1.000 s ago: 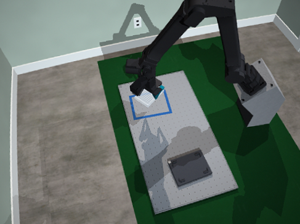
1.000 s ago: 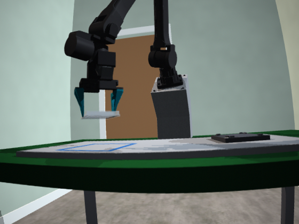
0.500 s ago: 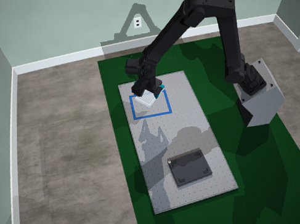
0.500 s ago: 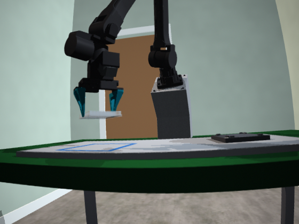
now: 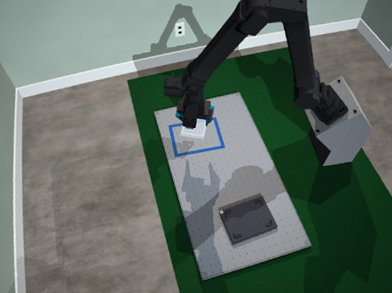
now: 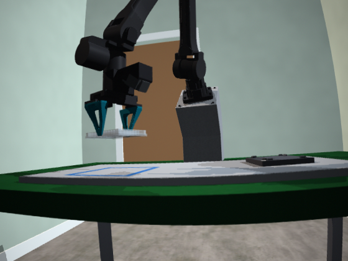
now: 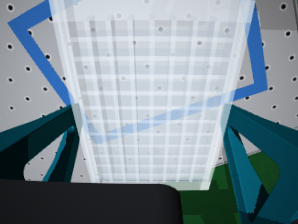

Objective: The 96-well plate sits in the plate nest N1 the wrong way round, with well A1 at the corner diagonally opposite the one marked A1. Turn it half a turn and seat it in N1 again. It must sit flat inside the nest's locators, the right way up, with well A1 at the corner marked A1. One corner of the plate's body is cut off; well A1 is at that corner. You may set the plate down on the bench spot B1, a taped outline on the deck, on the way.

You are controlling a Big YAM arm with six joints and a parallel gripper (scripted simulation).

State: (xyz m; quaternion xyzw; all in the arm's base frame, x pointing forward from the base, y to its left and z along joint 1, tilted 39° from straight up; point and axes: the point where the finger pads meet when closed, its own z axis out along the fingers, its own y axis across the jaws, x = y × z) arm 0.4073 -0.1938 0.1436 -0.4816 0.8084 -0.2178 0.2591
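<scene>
Right now my hand is 1 cm above the 96-well plate. Round my hand: plate nest N1 (39 cm to the left, 8 cm below, 4 cm behind); then A1 label (33 cm to the left, 8 cm below, 3 cm ahead).
</scene>
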